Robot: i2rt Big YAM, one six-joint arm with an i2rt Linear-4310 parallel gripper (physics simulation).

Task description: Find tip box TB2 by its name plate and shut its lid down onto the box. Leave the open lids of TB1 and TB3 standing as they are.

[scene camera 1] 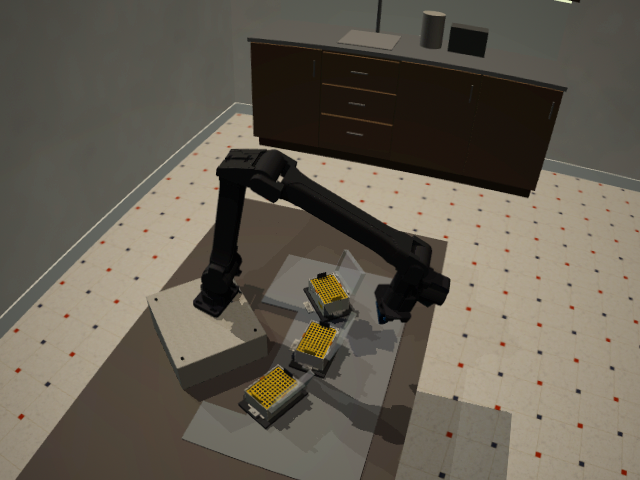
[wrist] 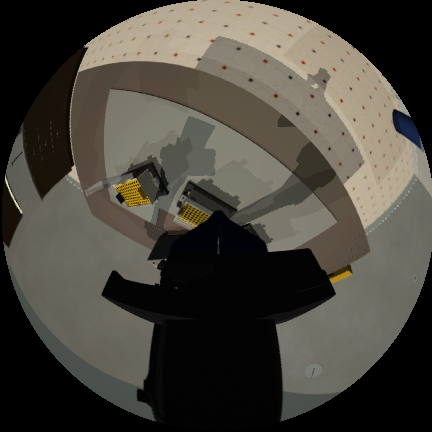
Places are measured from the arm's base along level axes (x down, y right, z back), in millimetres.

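Pixels of known places: gripper, between the fingertips: (scene camera 1: pixel 381 323) (wrist: pixel 217 215); arm's base, origin of its link: (scene camera 1: pixel 216 297).
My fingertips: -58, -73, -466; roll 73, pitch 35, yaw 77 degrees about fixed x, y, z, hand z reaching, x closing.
Ahead of a thing's pixels: the offset from my fingertips to its top centre, as dx, dy, dz. "spot": to the spot under its first point. Level surfaces: height alone.
Three tip boxes with yellow racks stand in a row: a back one {+101, -171, +223} (scene camera 1: pixel 328 290) (wrist: pixel 133 193), a middle one (scene camera 1: pixel 316 339) (wrist: pixel 193 213) and a front one {+101, +230, +194} (scene camera 1: pixel 272 387). In the scene view, the back box's clear lid {spot: +70, -223, +169} (scene camera 1: pixel 352 272) stands open; the clear lids of the middle and front boxes also stand raised at their right sides. The small white name plates are too small to read, so I cannot tell which box is TB2. My gripper (scene camera 1: pixel 381 313) (wrist: pixel 217 215) is shut and empty, above the grey surface, right of the back and middle boxes. In the wrist view it hides most of the front box.
The robot base stands on a pale block (scene camera 1: pixel 206 335) left of the boxes. The boxes stand on a grey sheet {dx +176} (scene camera 1: pixel 330 439) (wrist: pixel 120 110) over a brown surface {dx +179} (scene camera 1: pixel 103 408). A dark cabinet (scene camera 1: pixel 361 103) stands at the back. Arm shadows cross the sheet.
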